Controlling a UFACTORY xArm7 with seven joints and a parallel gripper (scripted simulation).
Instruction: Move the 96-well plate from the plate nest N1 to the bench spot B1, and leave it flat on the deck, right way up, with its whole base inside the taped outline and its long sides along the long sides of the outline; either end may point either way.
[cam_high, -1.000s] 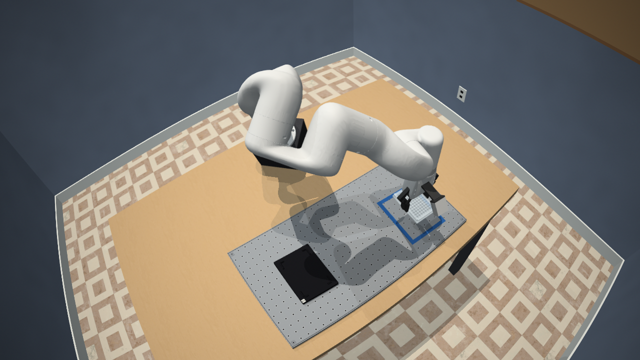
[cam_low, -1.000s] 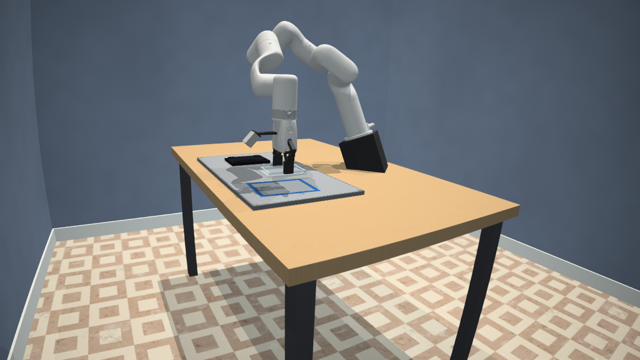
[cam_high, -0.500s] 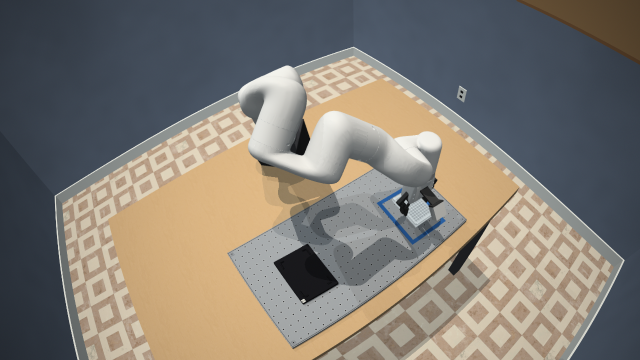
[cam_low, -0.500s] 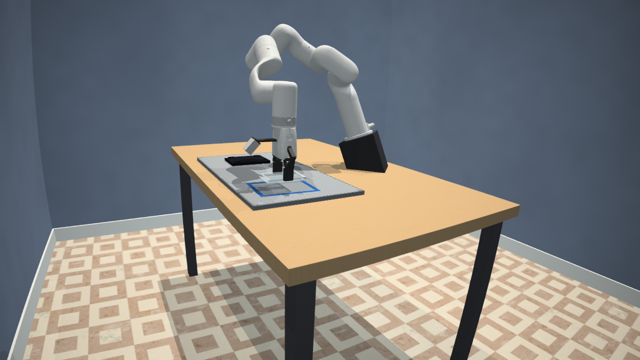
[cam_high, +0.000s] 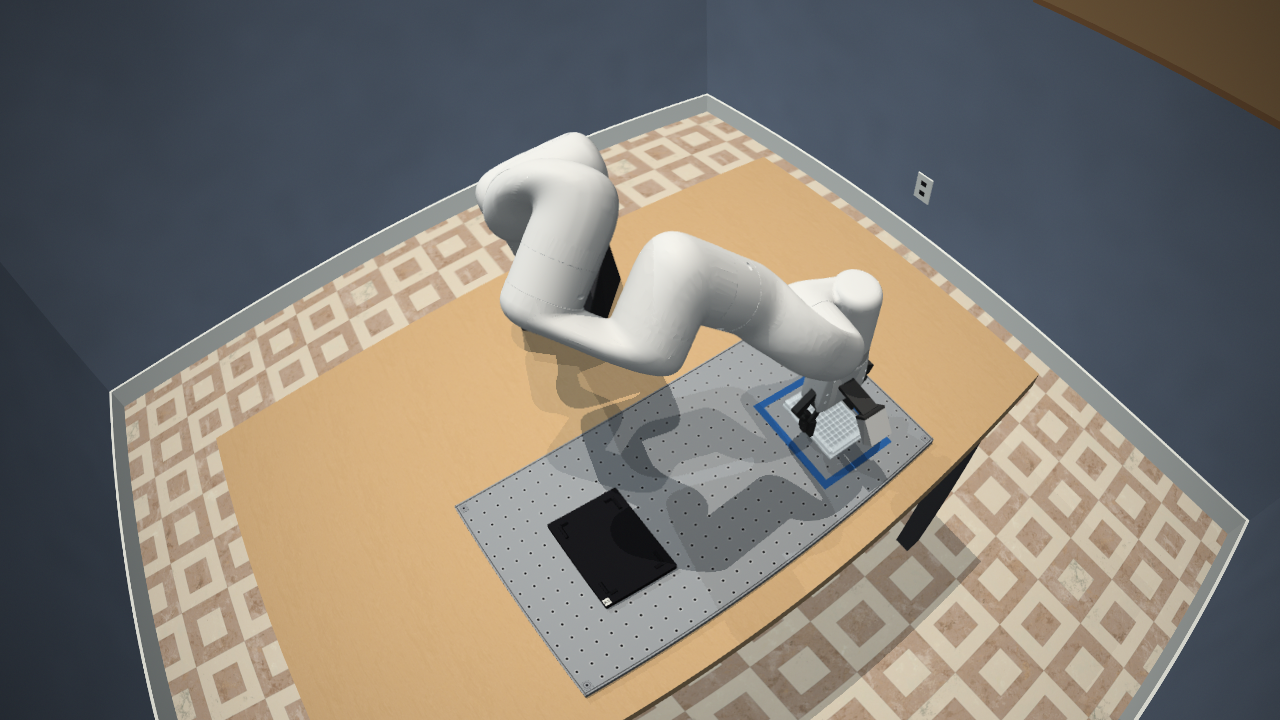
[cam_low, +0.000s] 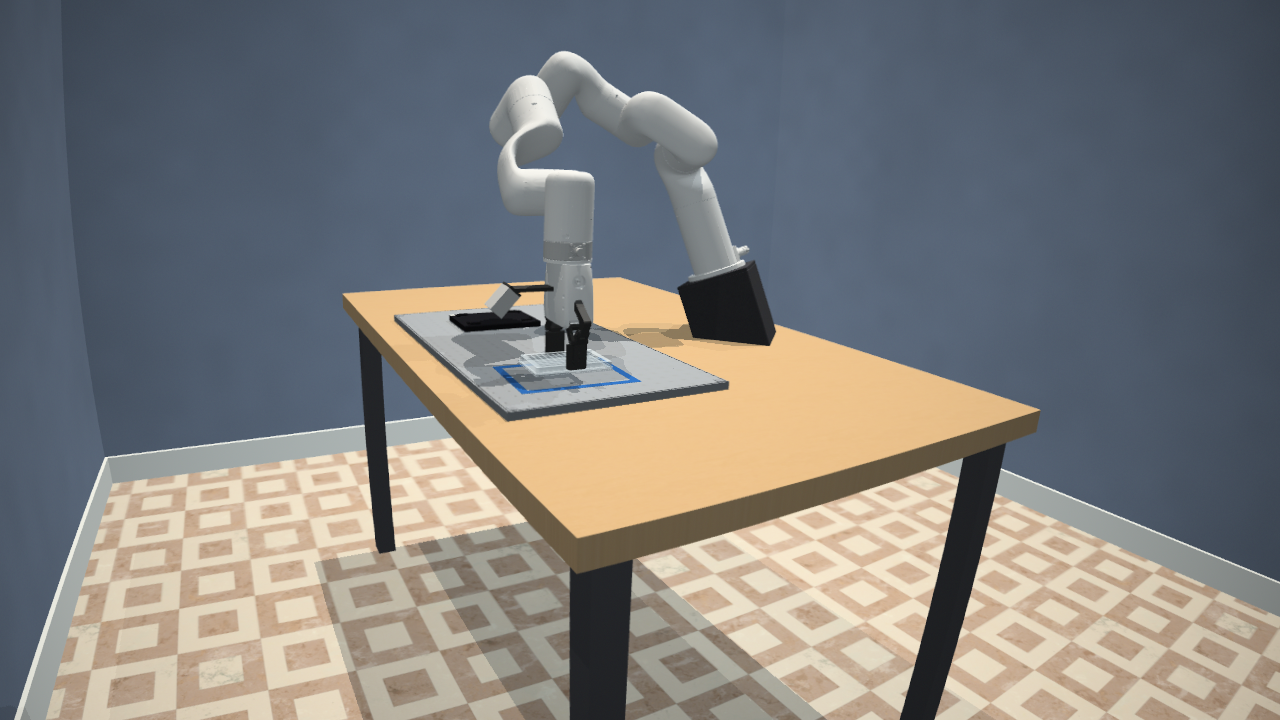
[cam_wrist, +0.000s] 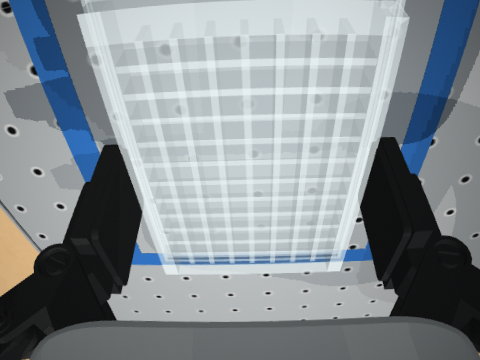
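The 96-well plate lies 10 mm below my hand. The rest, counted from my hand: black plate nest N1: 390 mm to the right, 70 mm behind, 20 mm below.
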